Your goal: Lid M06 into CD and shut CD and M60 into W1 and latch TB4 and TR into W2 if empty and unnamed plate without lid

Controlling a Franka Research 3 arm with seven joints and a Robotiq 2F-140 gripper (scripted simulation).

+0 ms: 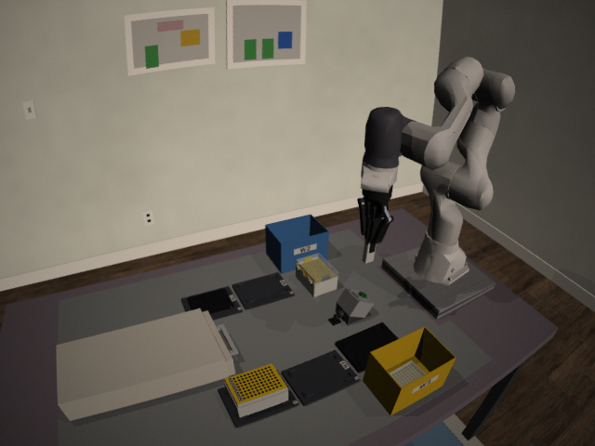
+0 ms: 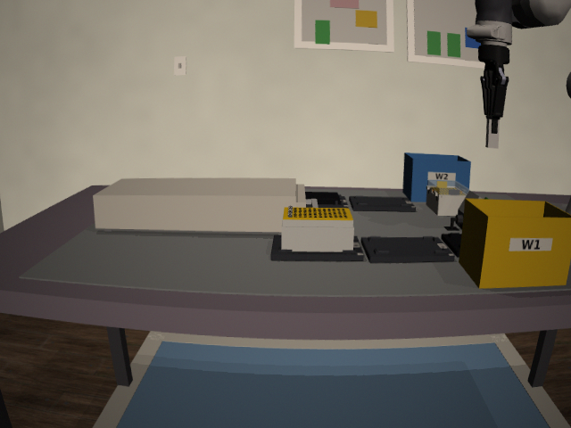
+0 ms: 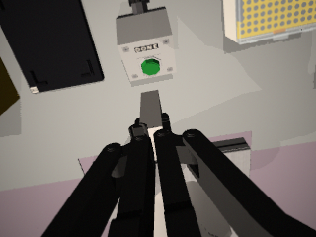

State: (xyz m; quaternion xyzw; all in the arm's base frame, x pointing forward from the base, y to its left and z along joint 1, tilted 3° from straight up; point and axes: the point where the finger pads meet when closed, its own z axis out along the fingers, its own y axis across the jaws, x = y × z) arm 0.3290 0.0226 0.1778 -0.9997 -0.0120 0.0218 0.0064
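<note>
My hand is 160 mm above the green key DONE. Also, from my hand: black nest (220 mm below, 150 mm to the left, 50 mm ahead); then yellow bin W1 (300 mm to the left, 190 mm below, 50 mm ahead); then tip box TB4 (180 mm to the right, 180 mm below, 60 mm ahead).
</note>
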